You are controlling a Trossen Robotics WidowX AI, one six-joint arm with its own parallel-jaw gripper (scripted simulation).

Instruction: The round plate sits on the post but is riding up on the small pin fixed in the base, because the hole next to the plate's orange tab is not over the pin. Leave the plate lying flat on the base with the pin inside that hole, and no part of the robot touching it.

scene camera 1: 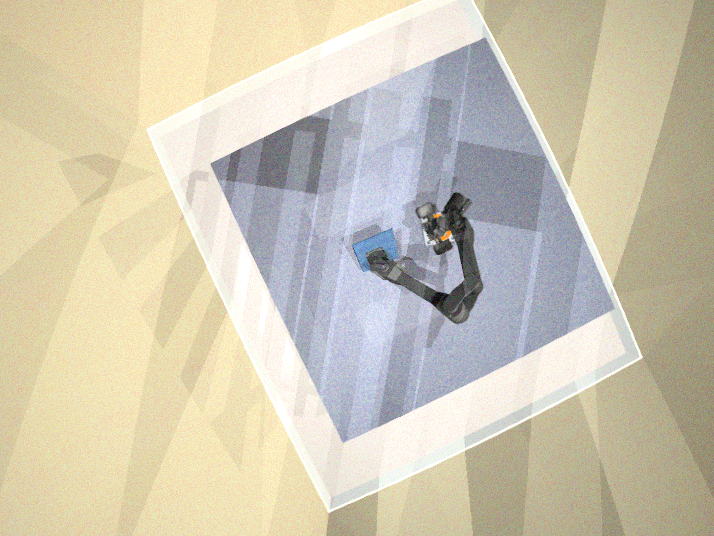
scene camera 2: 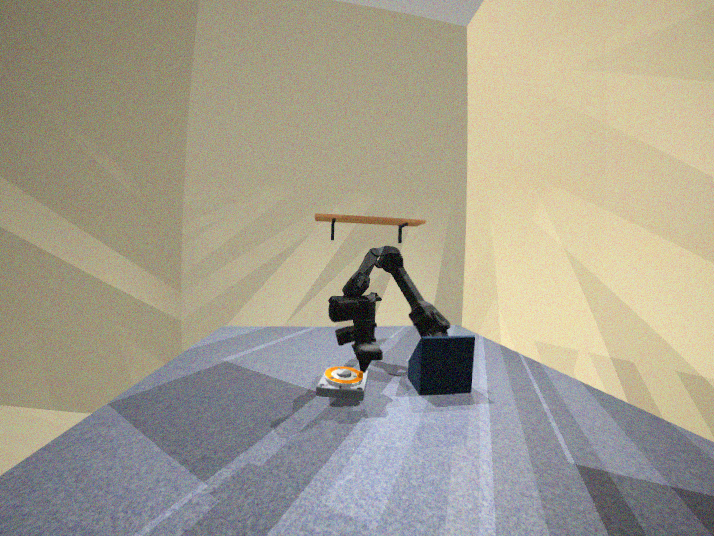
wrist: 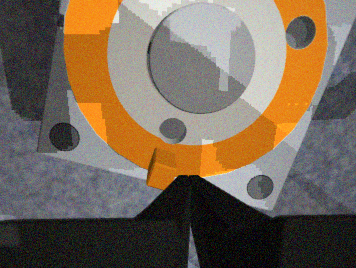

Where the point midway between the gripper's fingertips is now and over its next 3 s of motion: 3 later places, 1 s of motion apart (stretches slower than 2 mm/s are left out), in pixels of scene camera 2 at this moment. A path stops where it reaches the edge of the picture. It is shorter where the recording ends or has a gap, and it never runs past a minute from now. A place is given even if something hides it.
My gripper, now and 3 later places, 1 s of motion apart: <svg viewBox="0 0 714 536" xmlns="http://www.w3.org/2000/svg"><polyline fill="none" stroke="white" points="362,372 358,377 348,379 346,366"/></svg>
